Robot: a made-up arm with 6 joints.
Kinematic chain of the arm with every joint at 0, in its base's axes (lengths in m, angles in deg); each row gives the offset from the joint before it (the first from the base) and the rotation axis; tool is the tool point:
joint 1: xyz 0 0 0.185 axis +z
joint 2: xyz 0 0 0 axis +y
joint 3: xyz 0 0 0.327 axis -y
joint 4: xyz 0 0 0 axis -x
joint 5: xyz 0.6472 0 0 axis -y
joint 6: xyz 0 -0.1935 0 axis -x
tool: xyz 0 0 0
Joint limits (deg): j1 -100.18..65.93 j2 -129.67..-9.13 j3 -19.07..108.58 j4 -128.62..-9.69 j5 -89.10..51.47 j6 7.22..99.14
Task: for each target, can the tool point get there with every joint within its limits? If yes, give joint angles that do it. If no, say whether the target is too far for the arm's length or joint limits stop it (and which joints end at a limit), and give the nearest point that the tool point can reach.
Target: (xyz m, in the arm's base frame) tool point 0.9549 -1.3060 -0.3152
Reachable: no: too far | nearest point 0.3296 -0.4509 0.2178 | short by 1.186 m
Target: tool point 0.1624 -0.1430 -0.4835
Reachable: no: joint limits stop it (at a limit: joint 1, joint 2, joint 3, joint 4) | nearest point -0.0787 -0.6439 -0.5570 | short by 0.561 m
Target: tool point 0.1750 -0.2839 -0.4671
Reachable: no: joint limits stop it (at a limit: joint 1, joint 2, joint 3, joint 4) | nearest point -0.0787 -0.6439 -0.5570 | short by 0.449 m
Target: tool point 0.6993 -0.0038 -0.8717
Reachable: no: too far | nearest point 0.2463 0.6881 -0.4945 | short by 0.909 m
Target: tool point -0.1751 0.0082 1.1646
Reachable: yes | joints -19.94 -19.25 91.89 -74.42 -45.83 20.09
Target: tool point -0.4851 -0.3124 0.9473
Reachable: yes | joints 15.89 -59.38 63.55 -29.98 37.48 78.15
